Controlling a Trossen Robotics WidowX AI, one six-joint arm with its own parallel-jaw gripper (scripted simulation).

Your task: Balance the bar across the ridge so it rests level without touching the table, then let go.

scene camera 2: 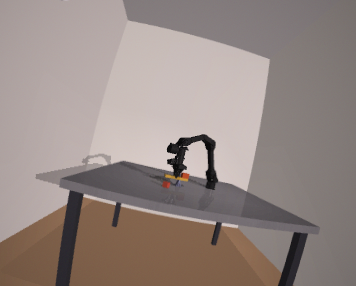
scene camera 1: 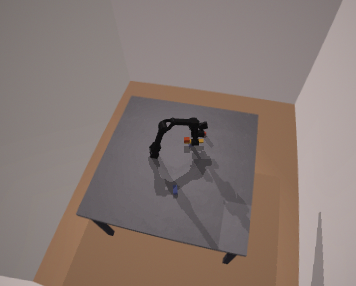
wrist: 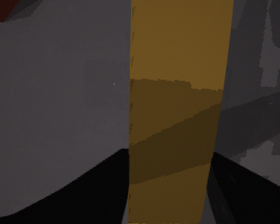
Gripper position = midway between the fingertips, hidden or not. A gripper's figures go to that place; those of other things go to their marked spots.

Scene:
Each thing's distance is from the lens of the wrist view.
my gripper (wrist: 167, 160): 10 cm
yellow bar (wrist: 177, 67): 7 cm

